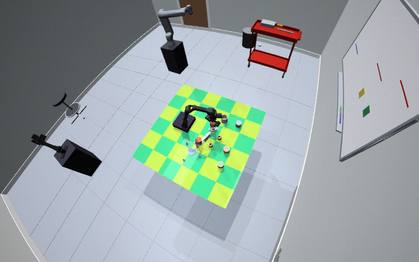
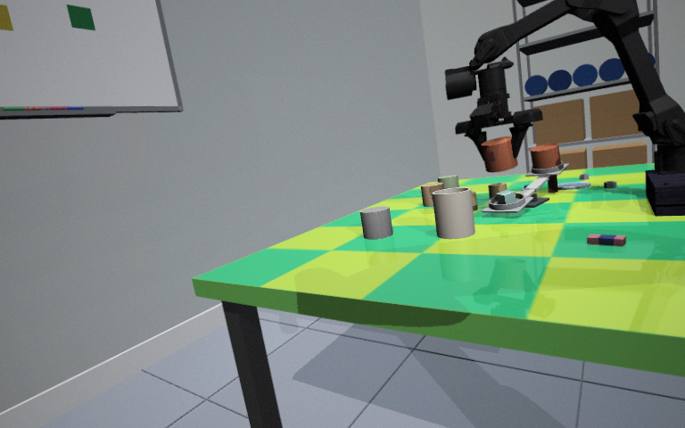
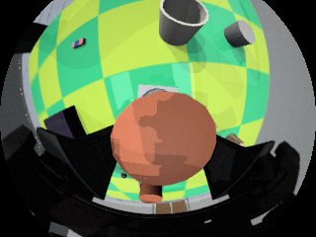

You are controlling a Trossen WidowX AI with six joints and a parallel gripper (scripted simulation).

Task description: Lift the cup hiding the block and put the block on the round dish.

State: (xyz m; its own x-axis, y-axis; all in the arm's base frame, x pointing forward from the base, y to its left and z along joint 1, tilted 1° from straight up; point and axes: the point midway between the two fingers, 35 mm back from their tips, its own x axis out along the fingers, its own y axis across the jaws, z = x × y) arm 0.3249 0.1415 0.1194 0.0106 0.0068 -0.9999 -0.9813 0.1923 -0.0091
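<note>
The grey-green block lies 10 cm below my gripper tip and 1 cm behind it. From my gripper tip the other things lie so: beige cup: 17 cm to the left, 9 cm below, 6 cm ahead; grey cylinder: 26 cm ahead, 19 cm to the left, 10 cm below; pink-and-blue block: 22 cm to the left, 22 cm behind, 13 cm below.
</note>
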